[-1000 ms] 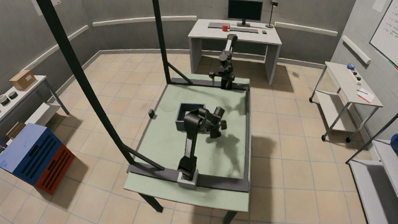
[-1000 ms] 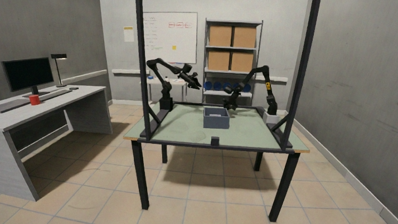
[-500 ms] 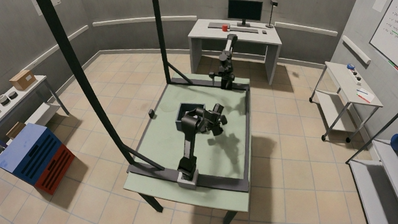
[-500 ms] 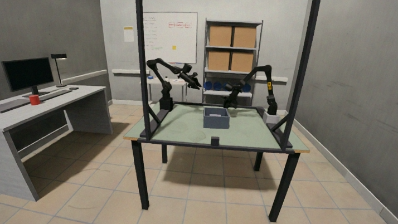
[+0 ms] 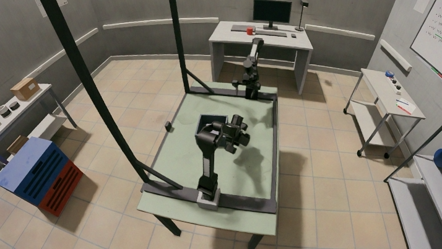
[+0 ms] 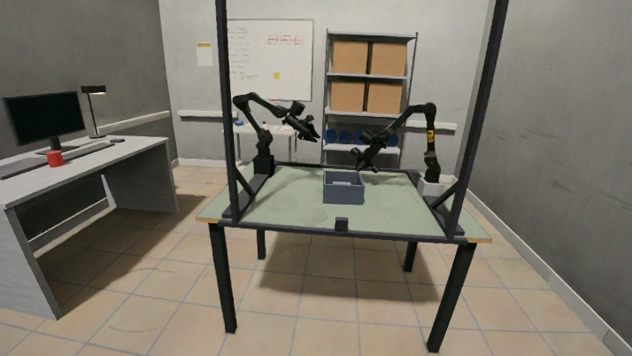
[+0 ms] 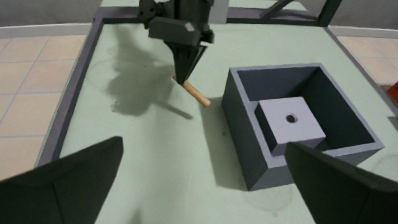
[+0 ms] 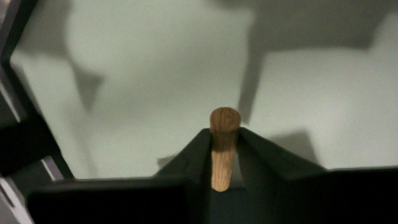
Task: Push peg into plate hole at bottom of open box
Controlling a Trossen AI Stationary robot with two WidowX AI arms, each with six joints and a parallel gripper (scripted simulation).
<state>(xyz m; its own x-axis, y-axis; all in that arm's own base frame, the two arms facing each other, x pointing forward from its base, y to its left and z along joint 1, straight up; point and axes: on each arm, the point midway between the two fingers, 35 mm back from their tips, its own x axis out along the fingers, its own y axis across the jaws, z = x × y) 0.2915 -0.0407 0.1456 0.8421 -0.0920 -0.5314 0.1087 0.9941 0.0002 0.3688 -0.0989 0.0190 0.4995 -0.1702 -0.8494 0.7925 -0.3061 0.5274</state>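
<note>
Now: the wooden peg 4 cm below my right hand, 3 cm to the left of it and 2 cm behind it. The rest, counted from my right hand: dark frame rail 21 cm ahead, 13 cm to the left, 9 cm below; then plate 19 cm behind, 7 cm to the left, 6 cm below; then box 19 cm behind, 7 cm to the left, 7 cm below.
</note>
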